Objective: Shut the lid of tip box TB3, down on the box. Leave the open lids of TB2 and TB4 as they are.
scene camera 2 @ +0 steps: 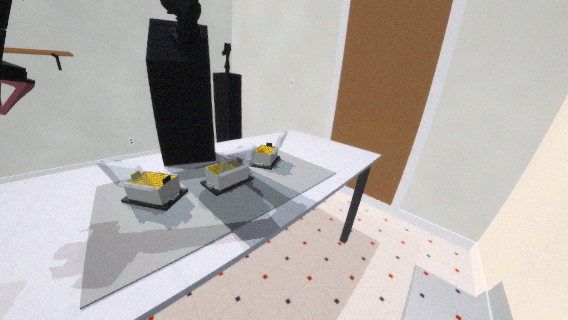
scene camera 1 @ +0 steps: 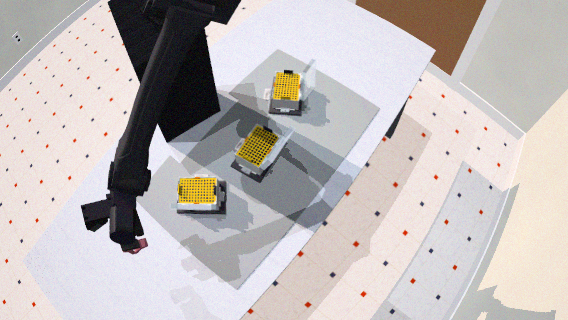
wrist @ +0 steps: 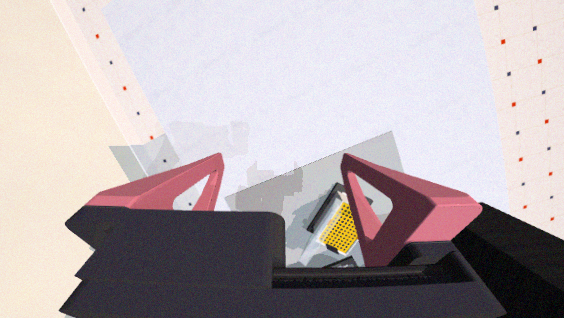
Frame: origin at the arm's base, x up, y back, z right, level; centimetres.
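Where they show: gripper, between the fingertips: (wrist: 282,159); arm's base, origin of its link: (scene camera 2: 188,36).
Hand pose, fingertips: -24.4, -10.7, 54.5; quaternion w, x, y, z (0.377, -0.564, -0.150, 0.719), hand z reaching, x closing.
Each offset is from my fingertips to the top centre of the thing, as dx, dy, dz. "spot": to the spot under its first point. Level surfaces: height alone.
Three tip boxes with yellow tip racks stand on dark bases, and their number labels are not readable. The near-left box (scene camera 1: 198,191) (scene camera 2: 152,189) has a clear lid {spot: -14.9, -7.9, -16.2} (scene camera 2: 117,172) standing open, leaning left in the second scene view. The middle box (scene camera 1: 257,146) (scene camera 2: 227,176) has an open lid {-11.6, -24.7, -41.6} (scene camera 1: 281,144) (scene camera 2: 246,154). The far box {-20.3, -18.7, -66.6} (scene camera 1: 286,87) (scene camera 2: 265,155) has an open lid {-11.6, -26.4, -68.2} (scene camera 1: 310,79) (scene camera 2: 282,140). My gripper (scene camera 1: 137,246) (wrist: 282,159) is open and empty, high above the table, to the left of the near-left box in the first scene view. One box {-19.5, -5.8, -24.1} (wrist: 342,227) shows partly behind a finger in the wrist view.
The boxes stand on a grey mat {dx -26.9} (scene camera 1: 345,120) (scene camera 2: 107,205) (wrist: 370,150) on the white table {dx -27.2} (scene camera 1: 390,55) (scene camera 2: 340,150). The black pedestal (scene camera 1: 187,100) (scene camera 2: 182,110) stands by the table's back edge. A second pedestal (scene camera 2: 227,107) is farther back.
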